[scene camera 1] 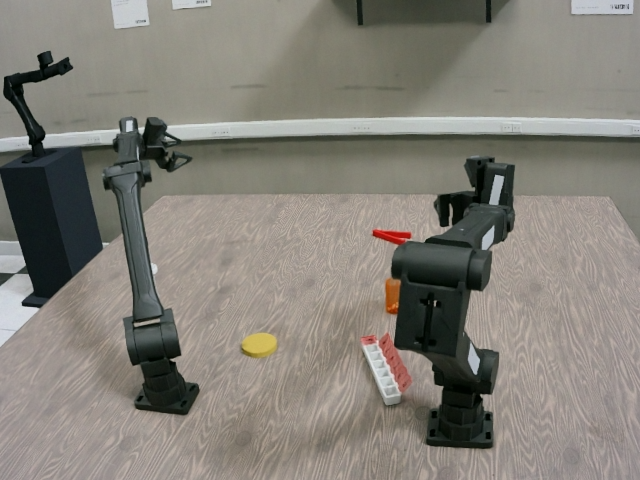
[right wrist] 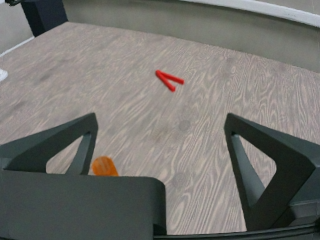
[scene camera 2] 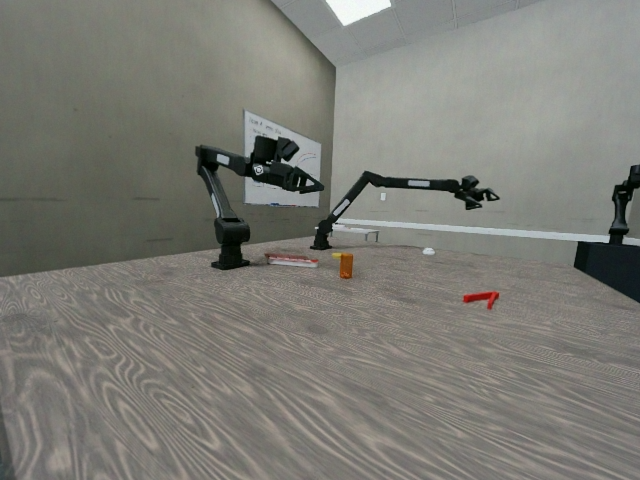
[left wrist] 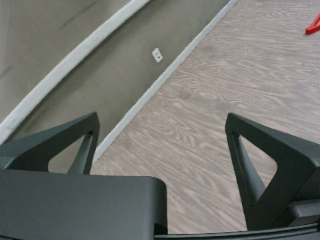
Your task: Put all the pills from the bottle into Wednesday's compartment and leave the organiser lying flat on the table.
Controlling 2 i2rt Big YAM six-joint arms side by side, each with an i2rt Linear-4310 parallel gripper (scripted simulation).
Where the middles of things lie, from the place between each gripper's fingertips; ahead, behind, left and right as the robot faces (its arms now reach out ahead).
My left hand [scene camera 1: 187,150] is 560 mm past the yellow disc [scene camera 1: 258,345], 410 mm to the left of it and 280 mm above it.
Now: right hand [scene camera 2: 321,186] 17 cm past the yellow disc, 42 cm to the right of it and 29 cm above it.
